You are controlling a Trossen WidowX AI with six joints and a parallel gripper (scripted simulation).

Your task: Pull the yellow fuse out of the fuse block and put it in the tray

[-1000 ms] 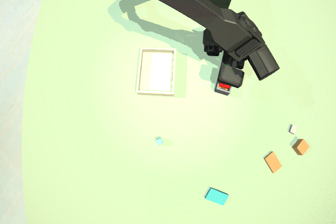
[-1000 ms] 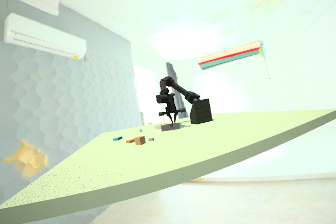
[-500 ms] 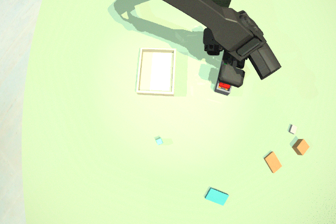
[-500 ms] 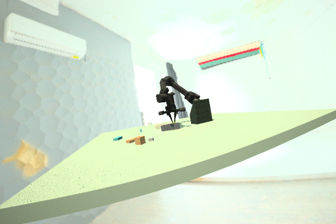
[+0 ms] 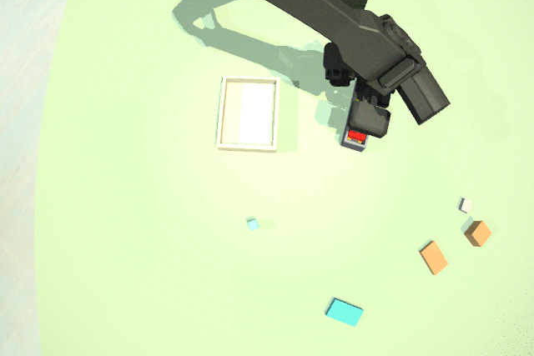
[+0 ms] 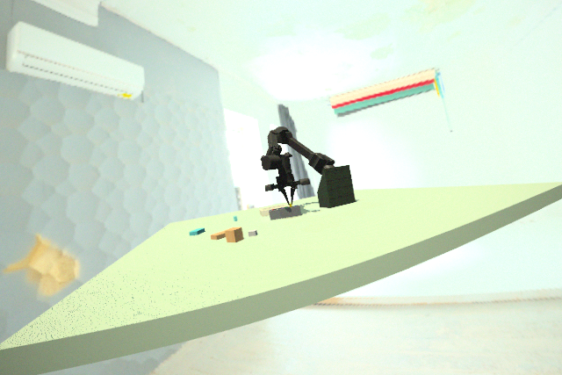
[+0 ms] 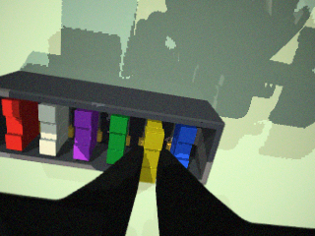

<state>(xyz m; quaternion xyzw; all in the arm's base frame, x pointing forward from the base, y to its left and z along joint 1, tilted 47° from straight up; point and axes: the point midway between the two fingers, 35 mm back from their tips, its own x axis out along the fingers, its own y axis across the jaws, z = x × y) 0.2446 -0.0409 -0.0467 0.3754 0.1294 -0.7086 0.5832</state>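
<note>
Now: gripper tip 10 mm short of the cream tray, 210 mm to the left of it and 40 mm above it. The rest, counted from my gripper tip: cyan cube 200 mm ahead, 220 mm to the right, 40 mm below; then yellow fuse 10 mm below; then cyan slab 380 mm ahead, 80 mm to the right, 40 mm below.
</note>
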